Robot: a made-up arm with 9 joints.
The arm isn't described. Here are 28 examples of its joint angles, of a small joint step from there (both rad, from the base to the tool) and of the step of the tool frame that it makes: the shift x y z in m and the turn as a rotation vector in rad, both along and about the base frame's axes.
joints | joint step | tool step
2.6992 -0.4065 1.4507 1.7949 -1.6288 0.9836 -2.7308 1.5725 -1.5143 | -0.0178 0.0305 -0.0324 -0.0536 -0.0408 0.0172 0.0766 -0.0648 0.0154 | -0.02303 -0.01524 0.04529 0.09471 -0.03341 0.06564
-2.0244 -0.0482 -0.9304 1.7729 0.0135 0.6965 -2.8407 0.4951 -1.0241 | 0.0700 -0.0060 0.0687 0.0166 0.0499 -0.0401 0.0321 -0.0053 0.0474 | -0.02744 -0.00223 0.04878 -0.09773 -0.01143 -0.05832
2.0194 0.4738 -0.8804 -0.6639 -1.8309 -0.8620 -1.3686 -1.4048 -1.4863 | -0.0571 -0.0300 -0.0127 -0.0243 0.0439 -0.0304 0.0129 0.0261 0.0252 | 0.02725 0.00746 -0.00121 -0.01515 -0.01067 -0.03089
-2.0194 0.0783 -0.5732 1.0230 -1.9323 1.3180 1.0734 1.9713 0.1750 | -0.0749 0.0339 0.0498 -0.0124 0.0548 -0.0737 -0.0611 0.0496 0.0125 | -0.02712 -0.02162 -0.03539 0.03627 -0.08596 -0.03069
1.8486 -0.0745 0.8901 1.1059 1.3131 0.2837 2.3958 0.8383 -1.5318 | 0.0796 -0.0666 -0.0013 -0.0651 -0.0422 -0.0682 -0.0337 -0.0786 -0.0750 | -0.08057 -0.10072 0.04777 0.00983 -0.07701 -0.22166
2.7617 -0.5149 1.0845 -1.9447 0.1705 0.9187 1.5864 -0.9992 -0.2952 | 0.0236 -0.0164 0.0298 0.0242 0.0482 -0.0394 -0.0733 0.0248 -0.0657 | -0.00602 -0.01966 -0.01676 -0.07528 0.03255 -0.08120
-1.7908 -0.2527 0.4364 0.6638 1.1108 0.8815 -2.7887 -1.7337 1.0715 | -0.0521 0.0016 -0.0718 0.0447 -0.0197 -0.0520 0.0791 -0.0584 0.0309 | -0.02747 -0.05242 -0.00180 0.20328 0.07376 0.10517
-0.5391 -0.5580 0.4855 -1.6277 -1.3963 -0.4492 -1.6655 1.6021 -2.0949 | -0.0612 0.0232 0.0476 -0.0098 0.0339 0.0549 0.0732 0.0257 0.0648 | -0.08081 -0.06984 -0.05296 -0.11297 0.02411 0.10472
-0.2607 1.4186 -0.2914 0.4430 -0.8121 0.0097 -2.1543 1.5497 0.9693 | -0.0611 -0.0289 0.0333 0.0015 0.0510 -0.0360 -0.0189 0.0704 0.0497 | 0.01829 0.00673 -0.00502 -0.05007 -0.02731 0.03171
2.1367 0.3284 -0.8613 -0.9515 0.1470 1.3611 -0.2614 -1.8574 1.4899 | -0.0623 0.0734 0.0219 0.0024 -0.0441 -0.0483 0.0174 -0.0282 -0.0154 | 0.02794 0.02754 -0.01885 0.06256 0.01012 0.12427
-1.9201 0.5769 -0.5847 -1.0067 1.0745 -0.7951 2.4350 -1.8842 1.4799 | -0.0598 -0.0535 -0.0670 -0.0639 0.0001 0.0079 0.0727 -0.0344 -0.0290 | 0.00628 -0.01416 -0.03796 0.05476 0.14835 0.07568
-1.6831 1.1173 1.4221 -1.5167 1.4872 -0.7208 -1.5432 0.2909 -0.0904 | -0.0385 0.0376 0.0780 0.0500 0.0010 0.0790 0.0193 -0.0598 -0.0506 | 0.03236 0.04100 -0.02891 -0.03783 -0.06070 -0.09128
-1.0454 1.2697 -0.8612 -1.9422 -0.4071 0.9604 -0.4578 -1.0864 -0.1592 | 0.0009 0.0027 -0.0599 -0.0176 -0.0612 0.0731 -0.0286 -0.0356 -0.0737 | -0.03068 -0.05980 -0.00363 -0.12811 0.03453 0.13744
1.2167 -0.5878 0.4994 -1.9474 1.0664 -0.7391 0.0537 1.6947 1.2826 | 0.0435 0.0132 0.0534 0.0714 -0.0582 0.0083 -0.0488 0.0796 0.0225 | -0.01327 0.00867 -0.01301 -0.10095 -0.01460 0.11667
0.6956 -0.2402 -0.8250 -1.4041 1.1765 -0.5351 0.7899 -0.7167 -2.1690 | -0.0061 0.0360 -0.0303 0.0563 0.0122 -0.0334 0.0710 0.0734 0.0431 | -0.01458 0.00779 0.04225 -0.06858 0.01403 -0.12260
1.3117 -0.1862 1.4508 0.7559 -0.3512 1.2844 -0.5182 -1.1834 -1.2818 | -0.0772 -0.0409 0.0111 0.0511 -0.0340 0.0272 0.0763 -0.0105 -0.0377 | -0.03793 0.04566 -0.01748 -0.03883 -0.16122 0.04830
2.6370 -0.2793 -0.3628 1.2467 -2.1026 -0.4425 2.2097 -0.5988 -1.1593 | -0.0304 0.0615 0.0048 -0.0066 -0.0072 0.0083 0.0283 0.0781 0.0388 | -0.01282 -0.00579 0.05359 0.01919 -0.08474 -0.00955
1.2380 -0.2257 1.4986 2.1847 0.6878 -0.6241 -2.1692 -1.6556 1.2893 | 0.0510 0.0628 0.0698 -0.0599 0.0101 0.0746 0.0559 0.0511 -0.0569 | -0.05107 -0.03739 -0.04637 -0.01218 0.17621 0.01517
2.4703 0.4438 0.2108 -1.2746 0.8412 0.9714 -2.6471 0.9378 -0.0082 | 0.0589 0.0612 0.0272 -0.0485 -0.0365 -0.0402 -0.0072 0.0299 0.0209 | 0.03538 0.03021 0.04161 0.03893 0.02309 -0.07616
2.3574 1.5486 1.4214 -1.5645 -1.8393 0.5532 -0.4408 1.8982 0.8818 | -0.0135 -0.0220 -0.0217 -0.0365 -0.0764 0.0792 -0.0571 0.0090 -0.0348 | -0.05478 0.01443 -0.01723 -0.04476 -0.10865 0.01324
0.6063 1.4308 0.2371 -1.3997 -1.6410 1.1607 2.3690 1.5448 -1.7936 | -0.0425 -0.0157 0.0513 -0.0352 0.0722 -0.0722 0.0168 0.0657 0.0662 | 0.01653 -0.00741 -0.03800 -0.03950 0.00161 -0.05474
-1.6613 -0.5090 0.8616 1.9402 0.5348 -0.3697 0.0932 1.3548 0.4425 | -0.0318 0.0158 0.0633 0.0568 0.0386 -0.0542 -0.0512 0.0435 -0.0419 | -0.05335 -0.00397 -0.05412 -0.13485 0.03103 0.09768
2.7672 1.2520 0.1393 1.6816 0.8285 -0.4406 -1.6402 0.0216 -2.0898 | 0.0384 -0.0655 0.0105 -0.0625 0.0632 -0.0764 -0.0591 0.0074 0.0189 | -0.06444 0.03551 0.01674 -0.08516 0.05502 -0.12256
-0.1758 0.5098 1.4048 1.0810 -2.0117 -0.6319 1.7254 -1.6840 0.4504 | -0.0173 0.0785 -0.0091 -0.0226 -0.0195 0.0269 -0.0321 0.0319 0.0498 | 0.01750 0.04202 -0.00007 -0.08710 -0.00467 -0.01766
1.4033 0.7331 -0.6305 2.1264 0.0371 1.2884 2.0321 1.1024 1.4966 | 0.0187 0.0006 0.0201 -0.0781 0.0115 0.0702 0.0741 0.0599 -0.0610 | 0.01448 0.00219 -0.02108 0.08269 -0.12692 0.00335
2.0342 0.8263 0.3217 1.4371 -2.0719 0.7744 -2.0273 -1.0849 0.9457 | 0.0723 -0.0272 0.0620 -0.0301 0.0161 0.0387 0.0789 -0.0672 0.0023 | -0.04090 -0.04830 -0.03753 0.07502 0.07606 -0.22327
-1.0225 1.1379 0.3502 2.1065 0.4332 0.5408 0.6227 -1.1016 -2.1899 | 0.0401 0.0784 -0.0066 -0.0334 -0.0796 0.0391 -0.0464 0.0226 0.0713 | 0.02110 0.02239 0.07001 -0.08812 -0.04350 -0.02048
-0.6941 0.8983 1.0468 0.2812 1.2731 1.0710 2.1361 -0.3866 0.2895 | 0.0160 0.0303 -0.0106 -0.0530 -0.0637 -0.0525 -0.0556 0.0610 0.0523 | -0.03297 -0.00132 -0.02462 0.06191 0.06693 0.01055
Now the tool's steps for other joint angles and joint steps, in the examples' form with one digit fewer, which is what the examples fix.
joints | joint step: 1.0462 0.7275 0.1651 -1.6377 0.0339 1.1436 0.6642 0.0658 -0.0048 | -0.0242 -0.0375 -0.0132 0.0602 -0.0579 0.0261 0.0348 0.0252 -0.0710
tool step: 0.0654 0.0860 0.0162 0.0858 -0.0631 0.1889
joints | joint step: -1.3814 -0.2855 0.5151 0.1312 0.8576 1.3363 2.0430 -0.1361 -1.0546 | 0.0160 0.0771 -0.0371 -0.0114 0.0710 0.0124 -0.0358 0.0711 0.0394
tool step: 0.0688 -0.0217 -0.0212 -0.0261 -0.0568 -0.0197
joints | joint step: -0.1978 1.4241 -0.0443 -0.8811 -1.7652 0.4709 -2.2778 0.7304 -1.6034 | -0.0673 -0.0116 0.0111 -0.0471 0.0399 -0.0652 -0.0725 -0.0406 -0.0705
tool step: 0.0025 -0.0049 -0.0046 0.0062 -0.0191 -0.1063
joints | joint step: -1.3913 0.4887 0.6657 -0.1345 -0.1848 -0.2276 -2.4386 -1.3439 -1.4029 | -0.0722 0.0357 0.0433 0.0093 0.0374 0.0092 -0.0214 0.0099 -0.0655
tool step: -0.0207 0.0089 -0.0062 -0.0781 -0.0060 0.0769
